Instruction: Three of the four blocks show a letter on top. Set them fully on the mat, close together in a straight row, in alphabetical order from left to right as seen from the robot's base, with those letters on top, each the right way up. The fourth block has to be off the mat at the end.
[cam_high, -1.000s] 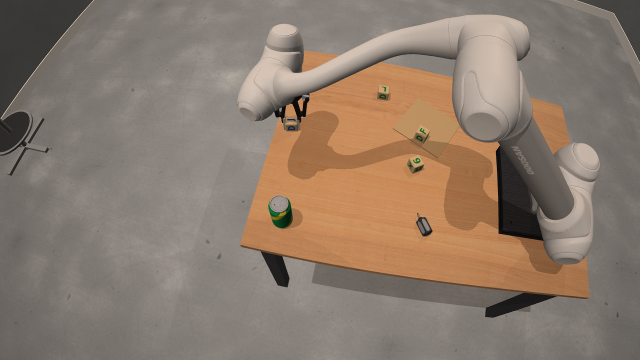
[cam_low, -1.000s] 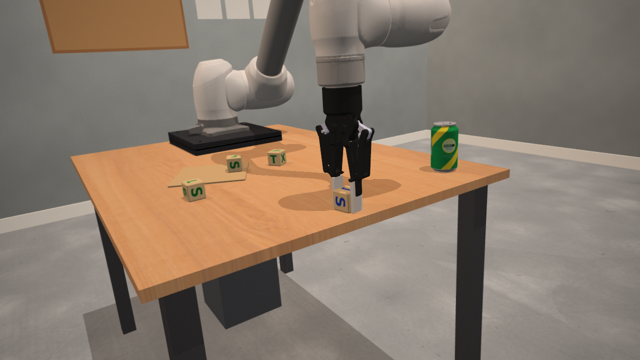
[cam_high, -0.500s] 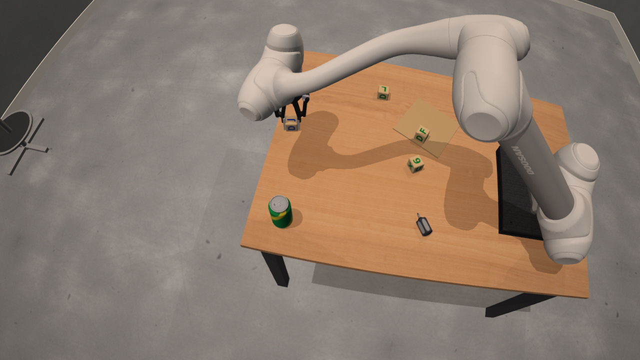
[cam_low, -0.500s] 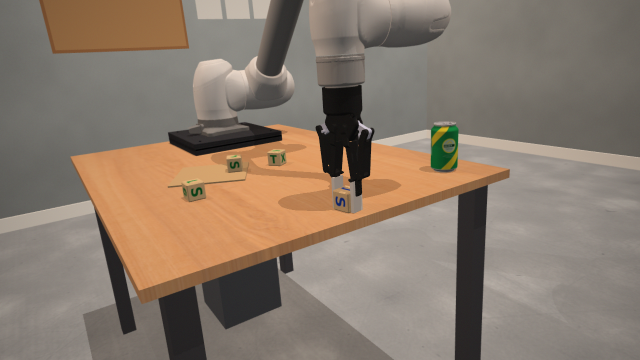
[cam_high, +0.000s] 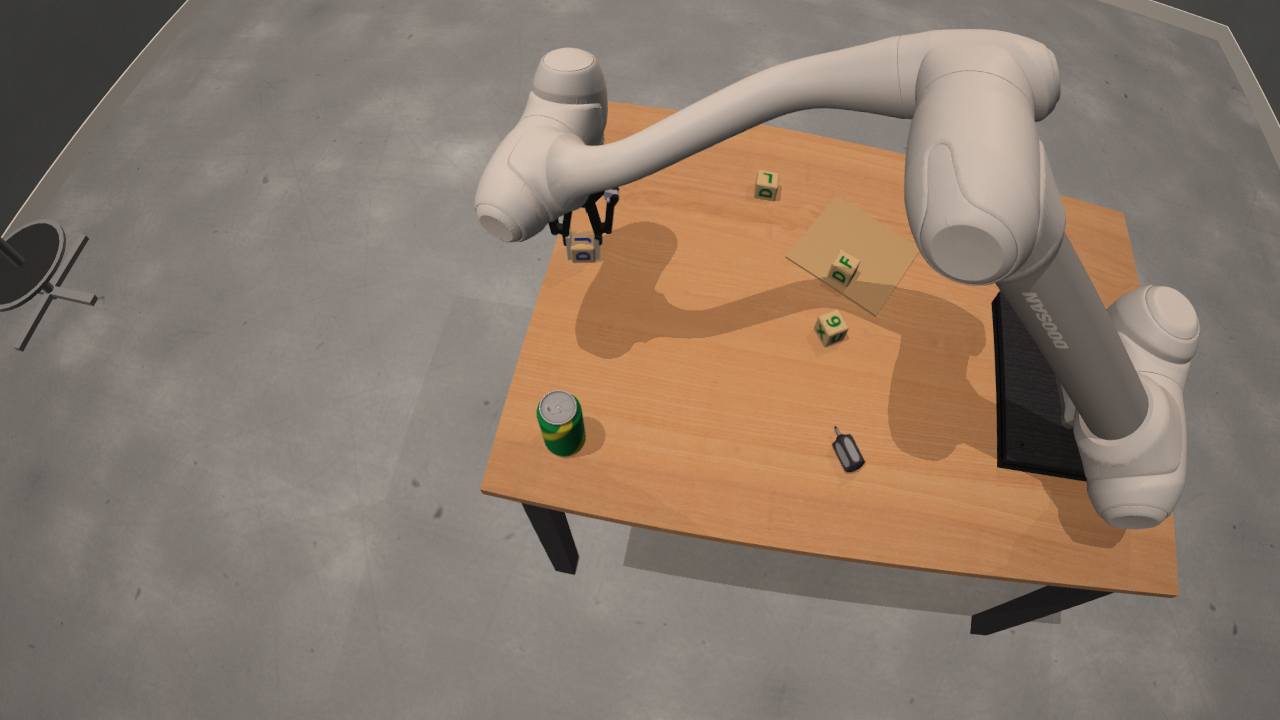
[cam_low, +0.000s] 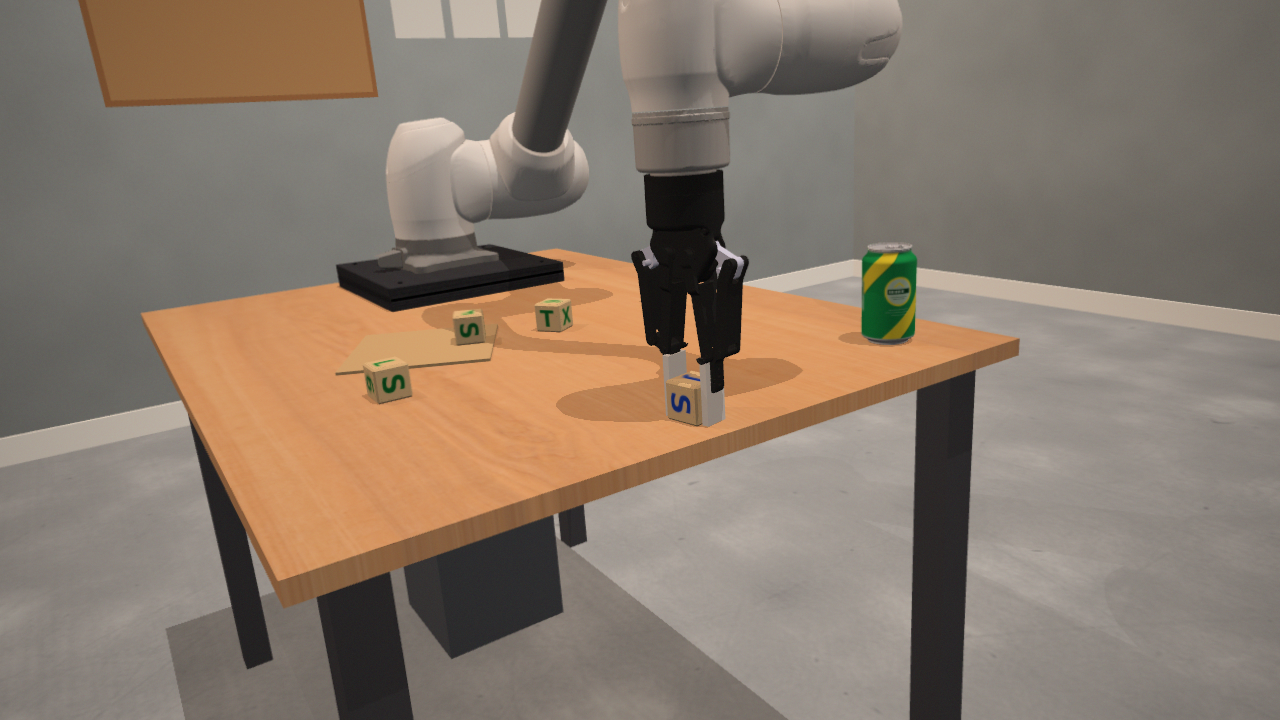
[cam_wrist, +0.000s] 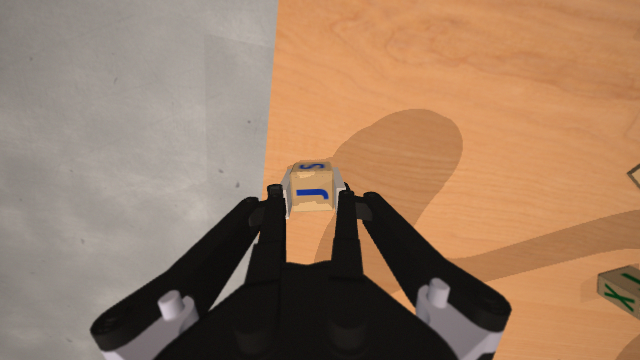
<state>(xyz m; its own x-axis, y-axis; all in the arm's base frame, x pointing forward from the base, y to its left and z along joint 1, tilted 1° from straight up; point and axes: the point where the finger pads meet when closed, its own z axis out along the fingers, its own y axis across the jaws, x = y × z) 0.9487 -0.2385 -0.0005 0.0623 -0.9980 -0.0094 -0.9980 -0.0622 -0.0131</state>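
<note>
The tan mat is 51 cm behind my hand, 4 cm to the right of it and 3 cm below it. Also, from my hand: blue-lettered block 1 cm below; soda can 36 cm to the left, 3 cm above; black tool 45 cm behind, 36 cm to the left, 1 cm below.
</note>
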